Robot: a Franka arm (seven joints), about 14 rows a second.
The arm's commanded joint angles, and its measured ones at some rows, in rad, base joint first. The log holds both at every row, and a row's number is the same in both.
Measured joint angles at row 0:
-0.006, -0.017, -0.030, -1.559, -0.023, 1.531, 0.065
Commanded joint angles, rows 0 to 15:
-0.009, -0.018, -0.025, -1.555, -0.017, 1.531, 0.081
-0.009, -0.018, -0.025, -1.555, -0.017, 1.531, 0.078
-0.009, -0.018, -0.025, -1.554, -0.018, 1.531, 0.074
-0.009, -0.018, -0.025, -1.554, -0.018, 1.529, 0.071
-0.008, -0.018, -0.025, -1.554, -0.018, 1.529, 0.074
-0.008, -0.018, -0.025, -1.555, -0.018, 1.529, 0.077
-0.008, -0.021, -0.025, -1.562, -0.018, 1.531, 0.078
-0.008, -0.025, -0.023, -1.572, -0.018, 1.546, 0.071
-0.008, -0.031, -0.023, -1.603, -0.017, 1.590, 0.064
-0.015, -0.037, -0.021, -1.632, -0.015, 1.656, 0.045
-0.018, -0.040, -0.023, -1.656, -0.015, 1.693, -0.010
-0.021, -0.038, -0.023, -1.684, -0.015, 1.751, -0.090
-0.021, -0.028, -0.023, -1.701, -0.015, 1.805, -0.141
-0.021, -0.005, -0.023, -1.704, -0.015, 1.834, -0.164
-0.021, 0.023, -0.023, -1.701, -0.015, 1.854, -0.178
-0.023, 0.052, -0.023, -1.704, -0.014, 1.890, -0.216
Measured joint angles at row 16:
-0.008, 0.009, -0.030, -1.691, -0.023, 1.830, -0.143
